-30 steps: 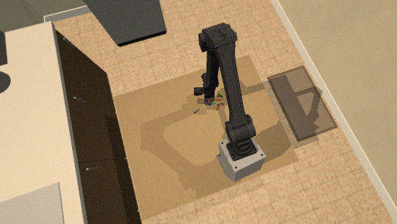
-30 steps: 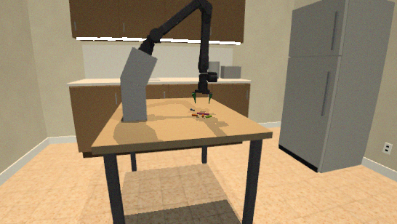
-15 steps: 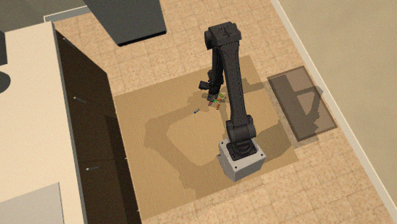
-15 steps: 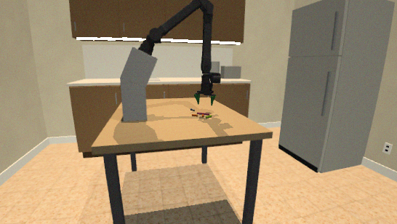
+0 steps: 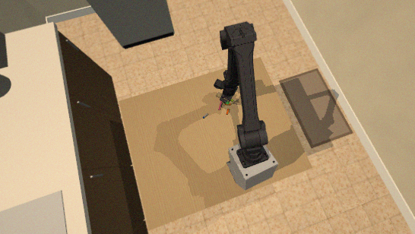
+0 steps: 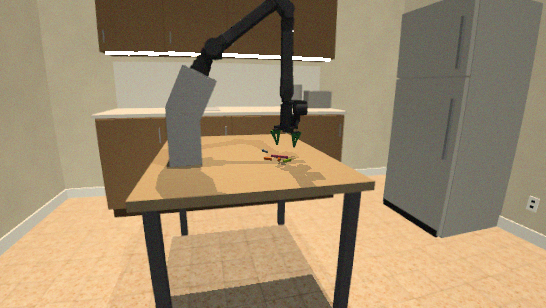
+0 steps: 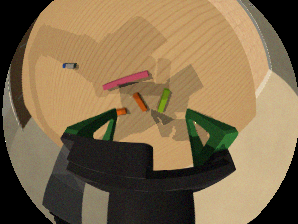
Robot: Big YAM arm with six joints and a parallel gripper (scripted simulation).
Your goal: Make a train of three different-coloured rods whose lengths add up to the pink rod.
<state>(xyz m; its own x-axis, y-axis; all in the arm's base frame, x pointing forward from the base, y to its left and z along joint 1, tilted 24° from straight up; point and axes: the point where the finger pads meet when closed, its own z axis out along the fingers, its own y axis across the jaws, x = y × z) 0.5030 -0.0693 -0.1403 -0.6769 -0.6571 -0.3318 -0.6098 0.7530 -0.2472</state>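
My gripper is now 30 mm to the left of the lime rod and 70 mm above it. The rest, counted from my hand: grey rod 60 mm behind, 180 mm to the left, 70 mm below; then blue rod 70 mm behind, 200 mm to the left, 70 mm below; then pink rod 20 mm behind, 50 mm to the left, 70 mm below.
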